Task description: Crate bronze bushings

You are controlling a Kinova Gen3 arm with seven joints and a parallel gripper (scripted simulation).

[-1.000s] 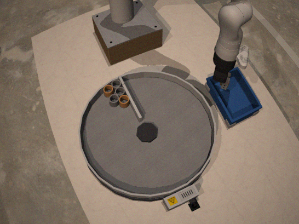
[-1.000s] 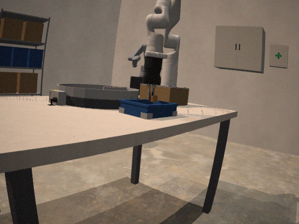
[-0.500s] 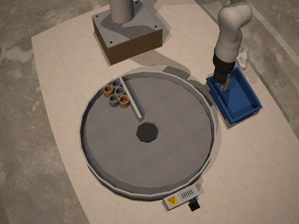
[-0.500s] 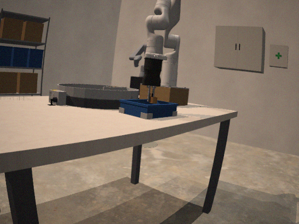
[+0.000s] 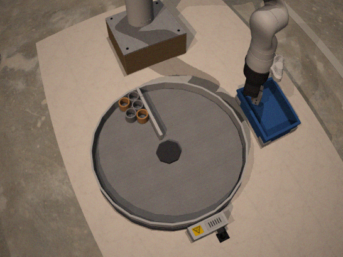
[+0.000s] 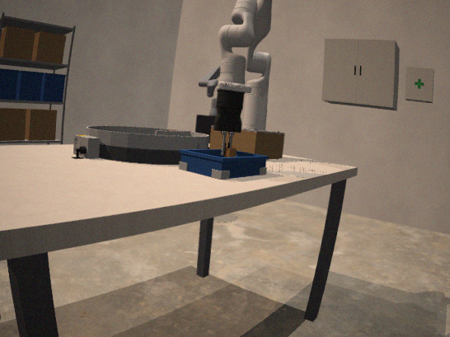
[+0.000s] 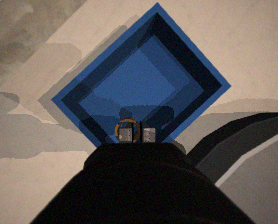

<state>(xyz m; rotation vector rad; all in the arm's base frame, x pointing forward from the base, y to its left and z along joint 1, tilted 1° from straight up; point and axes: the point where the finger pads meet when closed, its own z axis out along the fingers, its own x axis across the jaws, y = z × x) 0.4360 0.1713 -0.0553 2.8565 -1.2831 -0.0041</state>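
My hand is 40 mm short of the blue crate, 30 mm to the right of it and 30 mm above it. Also, from my hand: round grey turning table: 20 mm ahead, 310 mm to the right.
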